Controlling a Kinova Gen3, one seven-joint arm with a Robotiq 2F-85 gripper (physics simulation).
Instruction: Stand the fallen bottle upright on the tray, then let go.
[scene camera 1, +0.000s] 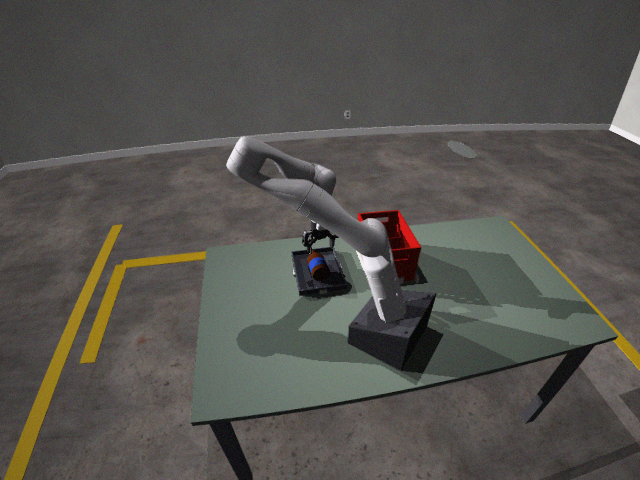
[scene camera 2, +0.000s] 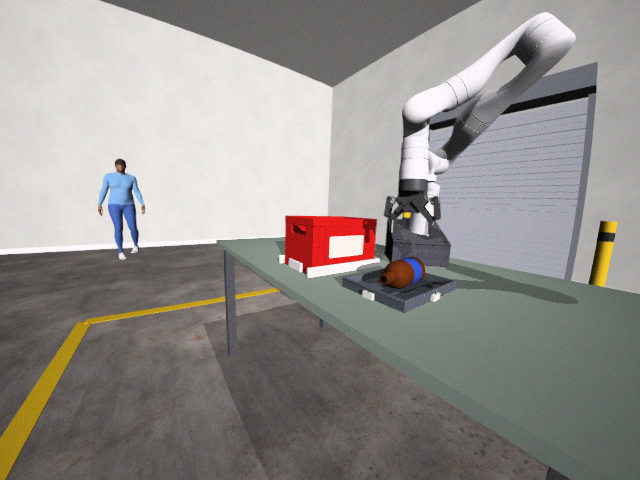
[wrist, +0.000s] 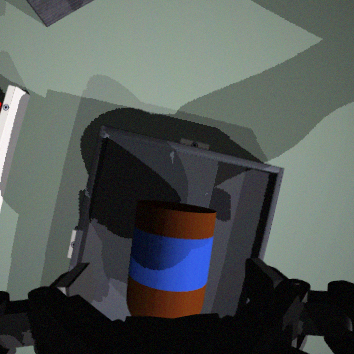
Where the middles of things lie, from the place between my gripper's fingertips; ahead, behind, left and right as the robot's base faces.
My hand is 10 cm above the brown bottle (scene camera 2: 398, 274), 4 cm short of it and 2 cm to the right of it.
